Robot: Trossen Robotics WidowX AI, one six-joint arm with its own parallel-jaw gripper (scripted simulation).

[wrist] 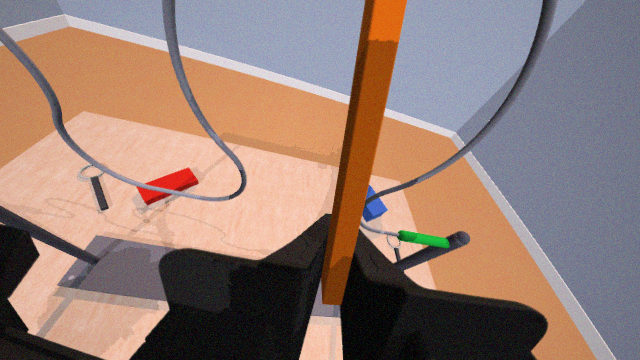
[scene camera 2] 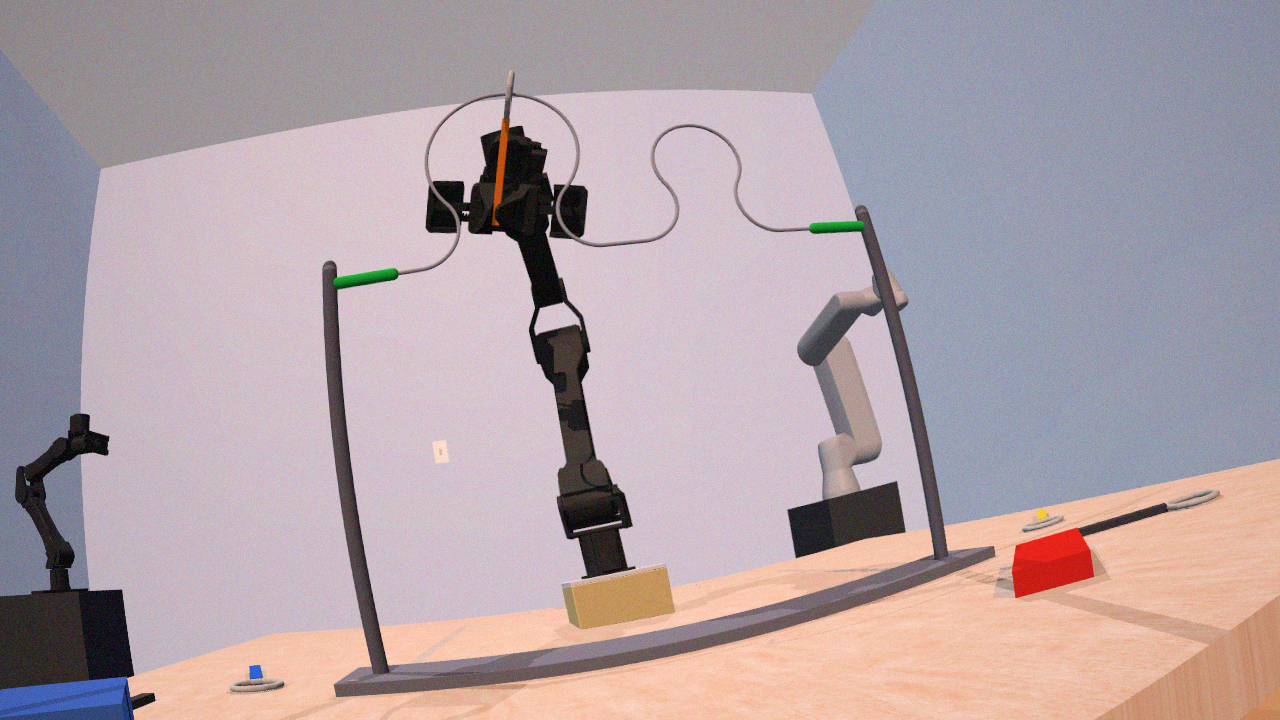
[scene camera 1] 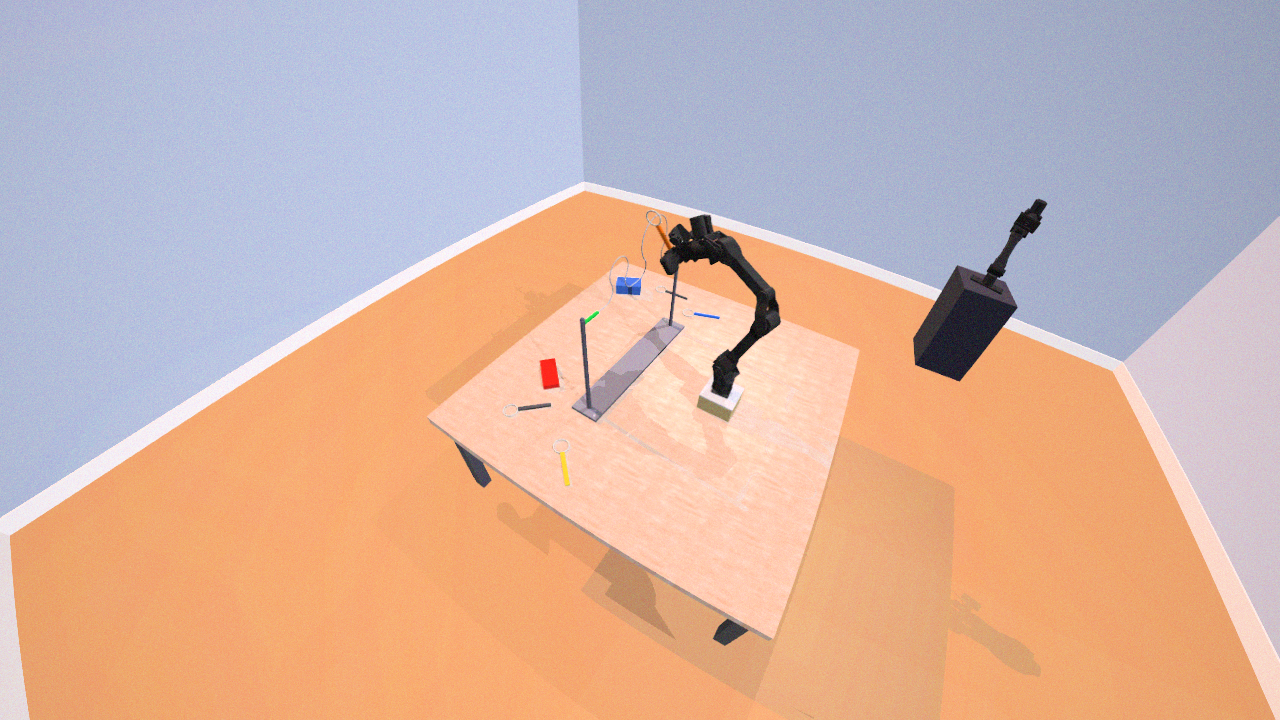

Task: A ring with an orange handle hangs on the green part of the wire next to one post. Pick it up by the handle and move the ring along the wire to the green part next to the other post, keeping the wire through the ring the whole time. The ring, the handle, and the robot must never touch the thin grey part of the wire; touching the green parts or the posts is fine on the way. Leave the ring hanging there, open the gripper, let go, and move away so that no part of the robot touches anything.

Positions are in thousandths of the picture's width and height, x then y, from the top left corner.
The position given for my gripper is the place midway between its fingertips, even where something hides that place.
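I can see my gripper in scene camera 2 (scene camera 2: 385,295), and the gripper is visible in the wrist view (wrist: 524,615) and in scene camera 1 (scene camera 1: 520,352) too. There is a red block (scene camera 2: 831,776), and the wrist view shows the block as well (wrist: 287,499). I also see a black-handled ring (scene camera 2: 943,688).
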